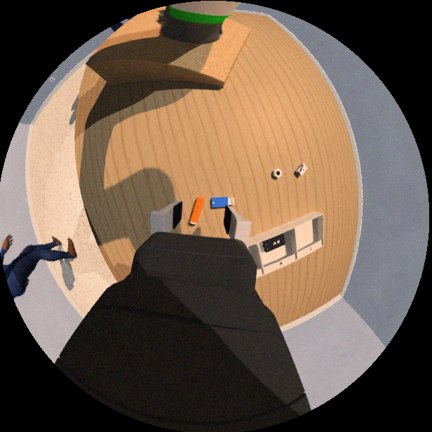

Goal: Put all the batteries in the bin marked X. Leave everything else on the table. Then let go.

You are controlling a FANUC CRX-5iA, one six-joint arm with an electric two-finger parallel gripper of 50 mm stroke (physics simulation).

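Note:
My gripper (202, 212) is open and empty, above the table. An orange stick-shaped thing (197, 210) with a pale end lies on the table, seen between the fingers and slightly beyond them; whether it is a battery is hard to tell. A black 9V battery (274, 243) lies in the compartment marked X of the white bin tray (300, 254), right of the gripper. The compartment marked T is to its right. The tray's left part is hidden behind the gripper.
A blue USB stick (219, 202) lies right of the orange thing, close to the right finger. A small white round piece (277, 173) with a dark centre and a small white block (301, 170) lie farther right. The arm's base stands on a wooden block (235, 55) at the top.

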